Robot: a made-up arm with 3 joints. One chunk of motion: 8 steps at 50 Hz.
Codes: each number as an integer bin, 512 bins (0 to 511) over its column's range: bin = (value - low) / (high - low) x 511, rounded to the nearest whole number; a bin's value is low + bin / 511 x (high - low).
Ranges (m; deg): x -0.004..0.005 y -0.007..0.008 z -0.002..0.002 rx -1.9..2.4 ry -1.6..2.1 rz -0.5..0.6
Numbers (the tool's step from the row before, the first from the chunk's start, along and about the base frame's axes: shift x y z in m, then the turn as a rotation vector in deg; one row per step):
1: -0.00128 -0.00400 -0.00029 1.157 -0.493 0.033
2: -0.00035 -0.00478 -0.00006 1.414 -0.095 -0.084
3: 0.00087 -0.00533 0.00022 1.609 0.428 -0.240
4: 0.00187 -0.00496 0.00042 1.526 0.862 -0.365
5: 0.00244 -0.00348 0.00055 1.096 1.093 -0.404
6: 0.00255 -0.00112 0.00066 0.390 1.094 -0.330
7: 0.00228 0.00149 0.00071 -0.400 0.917 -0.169
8: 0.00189 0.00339 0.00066 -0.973 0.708 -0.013
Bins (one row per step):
1: 154 102 218 363 153 248
2: 207 76 248 394 208 193
3: 277 57 284 417 280 121
4: 333 69 309 407 340 63
5: 366 120 326 356 372 45
6: 372 200 340 272 372 79
7: 357 289 346 178 348 154
8: 334 354 340 110 319 226

